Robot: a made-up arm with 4 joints.
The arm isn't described. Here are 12 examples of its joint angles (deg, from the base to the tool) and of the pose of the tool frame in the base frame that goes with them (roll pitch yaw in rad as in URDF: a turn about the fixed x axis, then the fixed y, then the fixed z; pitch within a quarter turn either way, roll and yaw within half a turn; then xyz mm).
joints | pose
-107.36 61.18 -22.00 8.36 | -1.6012 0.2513 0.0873 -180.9 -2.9 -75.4
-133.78 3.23 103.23 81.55 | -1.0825 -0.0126 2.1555 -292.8 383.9 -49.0
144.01 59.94 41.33 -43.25 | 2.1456 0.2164 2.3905 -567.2 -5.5 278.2
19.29 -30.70 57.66 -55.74 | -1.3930 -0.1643 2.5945 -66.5 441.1 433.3
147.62 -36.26 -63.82 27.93 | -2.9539 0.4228 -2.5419 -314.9 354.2 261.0
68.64 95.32 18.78 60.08 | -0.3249 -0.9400 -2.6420 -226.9 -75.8 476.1
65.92 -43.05 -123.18 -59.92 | 3.0538 -0.0533 -1.0040 -124.8 469.1 301.4
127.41 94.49 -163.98 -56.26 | -1.0515 -0.3010 0.4322 -391.5 -162.6 466.3
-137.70 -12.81 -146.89 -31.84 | -0.7835 -0.6277 -1.9868 -371.3 441.7 54.4
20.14 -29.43 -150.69 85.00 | 0.3116 0.4882 -0.4273 -82.1 407.4 270.3
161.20 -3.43 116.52 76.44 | 0.0487 -0.7331 1.6369 -430.4 410.8 198.1
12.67 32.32 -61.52 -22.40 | 1.9455 -0.5563 -2.6073 142.2 109.8 300.4
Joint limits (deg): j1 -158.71..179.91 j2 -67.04..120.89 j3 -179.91..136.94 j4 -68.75..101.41
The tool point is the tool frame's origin. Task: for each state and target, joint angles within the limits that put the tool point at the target. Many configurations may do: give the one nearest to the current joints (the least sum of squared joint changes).
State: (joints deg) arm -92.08 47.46 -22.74 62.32
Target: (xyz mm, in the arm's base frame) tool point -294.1 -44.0 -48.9
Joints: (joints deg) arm -137.46 85.23 -11.92 82.01
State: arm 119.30 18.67 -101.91 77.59
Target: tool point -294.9 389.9 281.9
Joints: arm 140.61 -27.31 -125.79 71.46
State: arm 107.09 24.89 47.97 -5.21
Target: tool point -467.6 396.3 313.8
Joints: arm 123.54 -10.63 72.96 -10.34
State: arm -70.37 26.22 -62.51 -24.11
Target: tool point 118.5 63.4 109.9
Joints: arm -26.08 41.67 -45.79 -10.38
